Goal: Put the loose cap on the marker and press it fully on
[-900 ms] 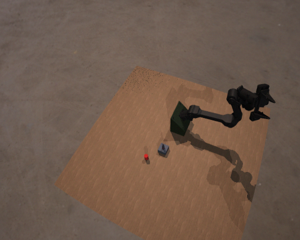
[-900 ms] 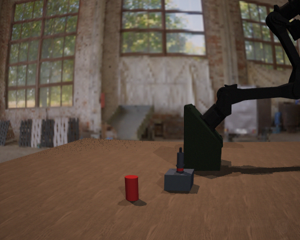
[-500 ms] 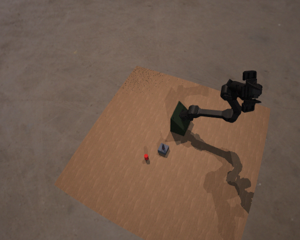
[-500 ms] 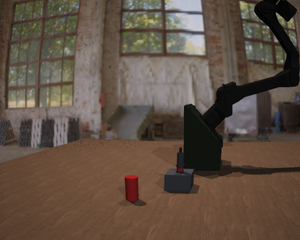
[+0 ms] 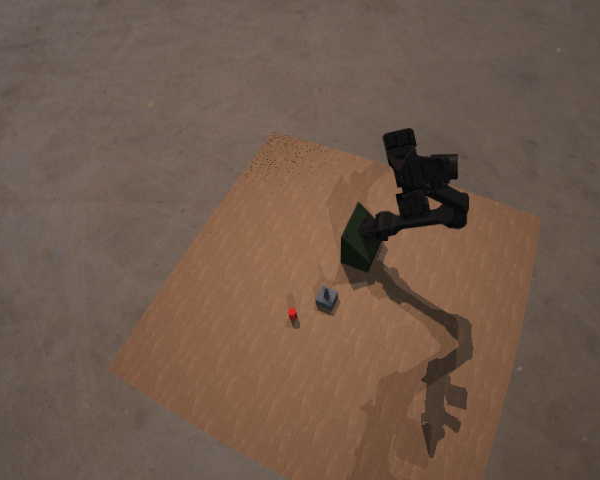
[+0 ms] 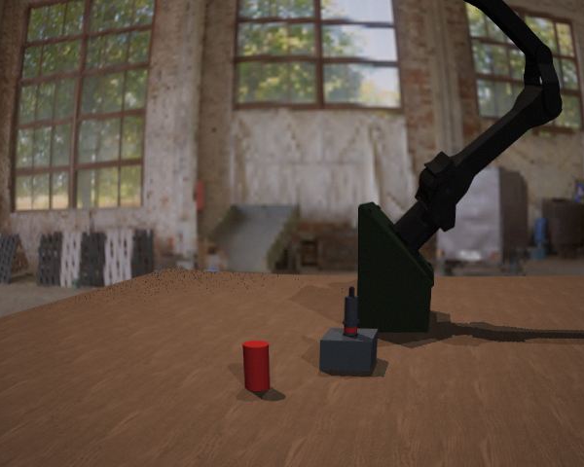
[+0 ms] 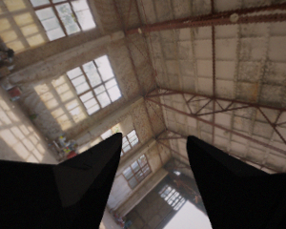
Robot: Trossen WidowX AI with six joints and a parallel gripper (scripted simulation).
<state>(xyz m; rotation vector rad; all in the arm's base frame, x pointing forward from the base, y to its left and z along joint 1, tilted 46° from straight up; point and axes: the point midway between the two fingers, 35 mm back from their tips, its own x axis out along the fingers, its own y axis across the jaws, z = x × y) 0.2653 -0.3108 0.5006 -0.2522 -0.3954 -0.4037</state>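
The red cap lies 110 mm ahead of my gripper tip, 250 mm to the right of it and 710 mm below it. The rest, counted from my gripper tip: grey holder block: 170 mm to the right, 720 mm below.
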